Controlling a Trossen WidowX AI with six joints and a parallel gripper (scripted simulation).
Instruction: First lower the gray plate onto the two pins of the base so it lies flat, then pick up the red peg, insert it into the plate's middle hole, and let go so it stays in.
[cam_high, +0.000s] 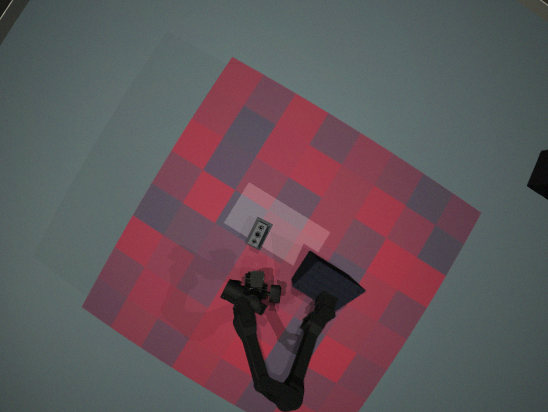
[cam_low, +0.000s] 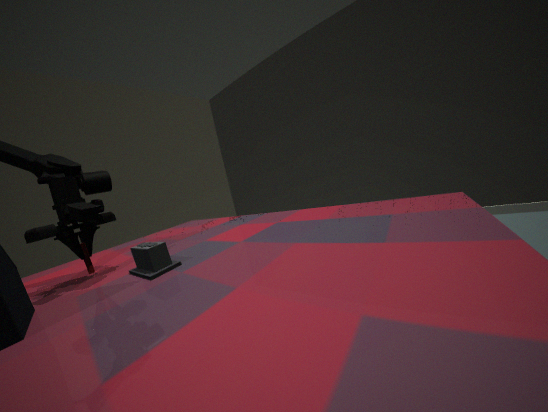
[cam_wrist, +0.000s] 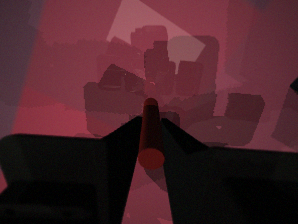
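Now: gripper tip 18 cm to the left of the gray plate, 9 cm short of it and 1 cm above it. Round my gripper tip: red peg (right at my gripper tip); dark base (18 cm to the right, 9 cm ahead, 5 cm below).
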